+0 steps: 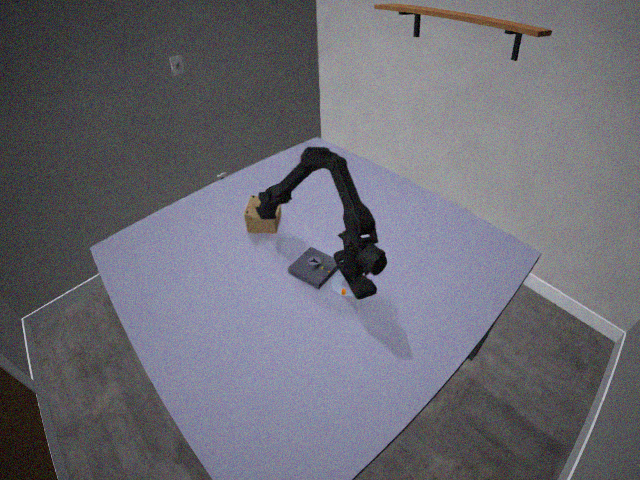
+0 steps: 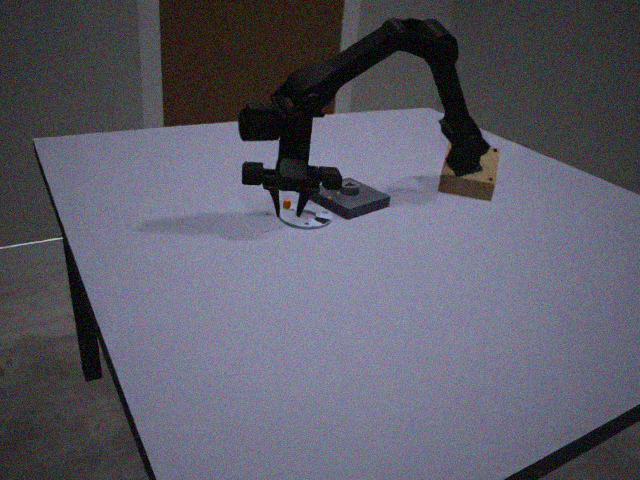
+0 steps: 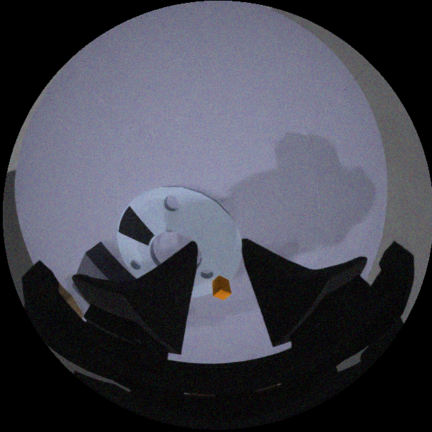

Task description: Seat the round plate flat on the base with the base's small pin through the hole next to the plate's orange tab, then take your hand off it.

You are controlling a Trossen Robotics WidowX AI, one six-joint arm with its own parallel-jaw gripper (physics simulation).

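Seen in the pictures: gripper, fingertip midpoint: [image 2: 287,217]; arm's base, link origin: [image 1: 265,212] [image 2: 463,164].
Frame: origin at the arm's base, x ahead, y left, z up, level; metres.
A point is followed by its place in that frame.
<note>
The round pale plate [image 1: 338,283] {z -0.056, x 0.387, y 0.086 m} [image 2: 314,223] {z -0.055, x 0.395, y 0.154 m} [image 3: 220,225] lies flat on the table beside the base. Its orange tab [image 1: 343,291] {z -0.040, x 0.435, y 0.076 m} [image 2: 286,204] {z -0.045, x 0.434, y 0.084 m} [image 3: 221,288] stands up at the rim, with a small hole [image 3: 206,274] next to it. My gripper [image 2: 288,215] {z -0.058, x 0.438, y 0.114 m} [image 3: 219,245] is shut on the plate's ring, one finger in the centre hole and the other outside the rim. The dark square base [image 1: 305,273] {z -0.037, x 0.313, y 0.008 m} [image 2: 364,205] {z -0.040, x 0.280, y 0.114 m} [image 3: 108,266] has a raised centre post [image 1: 313,261] {z -0.020, x 0.294, y 0.048 m} [image 2: 350,187] {z -0.020, x 0.296, y 0.066 m} and small yellow and orange marks. The small pin cannot be told apart clearly.
The arm stands on a wooden block [image 1: 262,224] {z -0.019, x 0.035, y -0.030 m} [image 2: 465,187] {z -0.039, x 0.010, y 0.042 m} beyond the base. The pale table [image 1: 258,361] {z -0.061, x 0.527, y -0.243 m} [image 2: 361,310] {z -0.062, x 0.398, y 0.437 m} carries everything. A wooden shelf [image 1: 465,18] hangs on the wall, well away from the arm.
</note>
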